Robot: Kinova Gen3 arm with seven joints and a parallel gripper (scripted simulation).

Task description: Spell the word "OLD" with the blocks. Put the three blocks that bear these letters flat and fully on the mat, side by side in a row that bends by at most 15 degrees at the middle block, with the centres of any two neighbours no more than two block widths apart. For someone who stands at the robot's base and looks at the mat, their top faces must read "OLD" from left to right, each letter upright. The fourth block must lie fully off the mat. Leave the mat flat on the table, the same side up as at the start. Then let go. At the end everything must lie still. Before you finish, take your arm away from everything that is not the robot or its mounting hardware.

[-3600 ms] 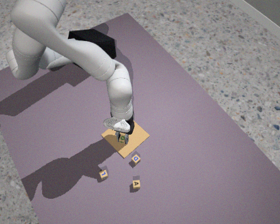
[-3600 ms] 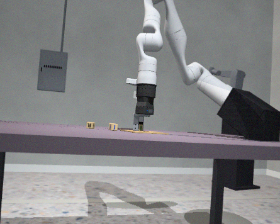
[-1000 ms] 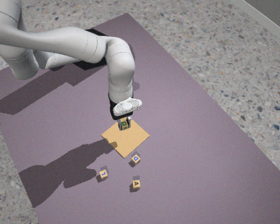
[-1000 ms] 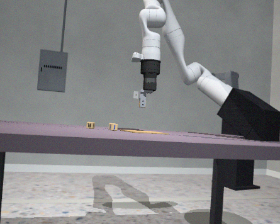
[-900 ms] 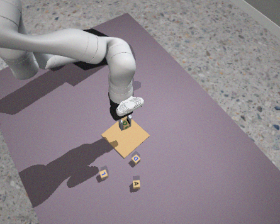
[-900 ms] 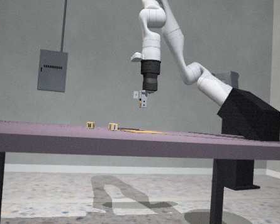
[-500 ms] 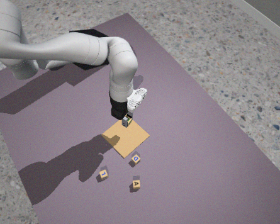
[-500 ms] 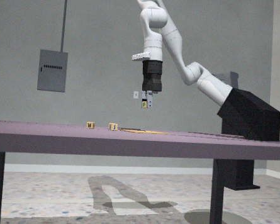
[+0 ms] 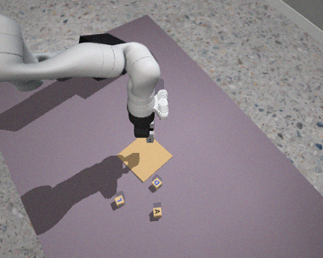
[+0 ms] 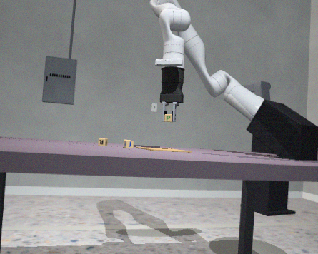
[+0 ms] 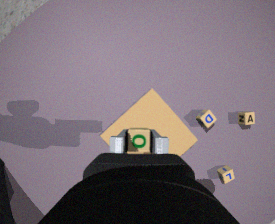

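The tan mat is 3 cm to the right of my hand and 11 cm below it. Also, from my hand: L block 7 cm ahead, 20 cm to the right, 10 cm below; then O block 1 cm below; then D block 11 cm ahead, 7 cm to the right, 10 cm below.
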